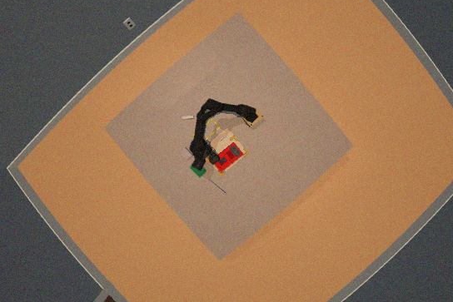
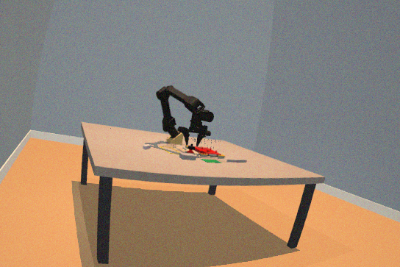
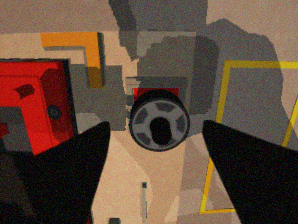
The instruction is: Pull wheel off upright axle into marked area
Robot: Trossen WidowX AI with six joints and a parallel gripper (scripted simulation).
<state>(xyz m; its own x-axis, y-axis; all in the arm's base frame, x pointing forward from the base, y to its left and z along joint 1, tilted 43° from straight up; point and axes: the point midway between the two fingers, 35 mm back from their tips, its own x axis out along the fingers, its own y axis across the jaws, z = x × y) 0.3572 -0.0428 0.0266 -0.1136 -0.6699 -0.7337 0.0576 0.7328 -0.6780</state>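
My gripper tip is 1 cm above the wheel. Also, from my gripper tip: axle: 1 cm below; then thin dark rod: 23 cm to the left, 15 cm ahead, 4 cm below; then green tile: 16 cm ahead, 5 cm to the left, 5 cm below.
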